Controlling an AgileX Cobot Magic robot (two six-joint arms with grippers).
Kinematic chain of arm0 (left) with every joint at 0, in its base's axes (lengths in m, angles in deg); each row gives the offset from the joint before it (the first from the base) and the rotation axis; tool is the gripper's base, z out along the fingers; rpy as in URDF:
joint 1: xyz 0 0 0.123 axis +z
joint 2: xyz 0 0 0 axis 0.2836 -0.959 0
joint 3: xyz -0.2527 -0.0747 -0.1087 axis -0.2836 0.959 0
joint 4: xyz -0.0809 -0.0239 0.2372 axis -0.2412 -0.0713 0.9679
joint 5: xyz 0 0 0 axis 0.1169 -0.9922 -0.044
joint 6: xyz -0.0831 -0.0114 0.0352 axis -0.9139 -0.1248 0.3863
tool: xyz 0 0 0 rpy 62.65 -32.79 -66.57
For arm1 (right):
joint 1: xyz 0 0 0.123 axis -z
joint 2: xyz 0 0 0 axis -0.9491 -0.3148 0
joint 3: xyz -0.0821 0.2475 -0.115 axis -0.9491 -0.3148 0
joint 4: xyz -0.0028 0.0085 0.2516 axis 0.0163 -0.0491 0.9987
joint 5: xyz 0 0 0 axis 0.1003 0.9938 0.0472
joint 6: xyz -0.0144 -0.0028 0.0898 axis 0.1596 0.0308 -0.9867
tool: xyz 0 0 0 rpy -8.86 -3.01 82.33
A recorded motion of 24 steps. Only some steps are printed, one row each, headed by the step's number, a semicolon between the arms.
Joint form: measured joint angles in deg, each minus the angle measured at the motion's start. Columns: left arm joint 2, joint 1, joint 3, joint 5, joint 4, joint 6; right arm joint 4, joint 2, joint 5, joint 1, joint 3, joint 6.
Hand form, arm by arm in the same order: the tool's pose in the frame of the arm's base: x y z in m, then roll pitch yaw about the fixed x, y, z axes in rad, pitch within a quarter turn. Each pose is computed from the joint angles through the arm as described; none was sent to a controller.
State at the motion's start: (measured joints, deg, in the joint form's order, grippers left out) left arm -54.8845 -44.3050 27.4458 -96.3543 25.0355 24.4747; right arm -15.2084 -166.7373 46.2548 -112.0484 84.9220 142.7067
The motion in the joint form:
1: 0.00 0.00 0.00 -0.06 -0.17 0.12; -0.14 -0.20 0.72 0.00 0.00 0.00
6: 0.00 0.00 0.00 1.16 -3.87 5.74; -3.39 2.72 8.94 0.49 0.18 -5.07
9: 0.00 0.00 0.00 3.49 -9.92 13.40; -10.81 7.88 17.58 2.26 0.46 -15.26
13: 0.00 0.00 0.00 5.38 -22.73 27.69; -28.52 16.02 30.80 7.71 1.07 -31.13
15: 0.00 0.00 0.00 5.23 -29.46 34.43; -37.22 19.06 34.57 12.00 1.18 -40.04
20: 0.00 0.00 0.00 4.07 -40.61 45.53; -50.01 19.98 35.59 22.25 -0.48 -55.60
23: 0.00 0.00 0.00 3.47 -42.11 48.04; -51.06 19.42 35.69 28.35 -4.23 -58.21
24: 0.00 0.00 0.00 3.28 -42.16 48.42; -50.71 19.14 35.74 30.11 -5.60 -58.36
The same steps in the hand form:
1: 0.0670 -0.0173 0.3601 -2.6168 1.1648 -2.8770; 0.3926 0.3895 0.3096 -3.1073 1.2565 -1.8924
6: 0.0659 -0.0215 0.3611 -2.6738 1.1905 -2.9915; 0.3792 0.3789 0.3283 3.0489 1.1847 -1.9496
9: 0.0642 -0.0281 0.3637 -2.7034 1.2306 -3.1069; 0.3688 0.3495 0.3624 2.9663 1.0826 -2.0520
13: 0.0589 -0.0397 0.3669 -2.7489 1.2769 2.9776; 0.3677 0.2736 0.4082 3.0682 0.8756 -2.1982
15: 0.0554 -0.0452 0.3678 -2.7516 1.2890 2.8991; 0.3765 0.2264 0.4247 3.1005 0.8140 -2.3953
20: 0.0485 -0.0539 0.3697 -2.7572 1.3123 2.7654; 0.4137 0.1367 0.4204 3.1109 0.7509 -2.8531
23: 0.0472 -0.0551 0.3695 -2.8282 1.3165 2.6721; 0.4319 0.0917 0.3975 3.0993 0.6732 -3.0086
24: 0.0471 -0.0552 0.3692 -2.8516 1.3155 2.6461; 0.4364 0.0792 0.3885 3.0930 0.6431 -3.0432

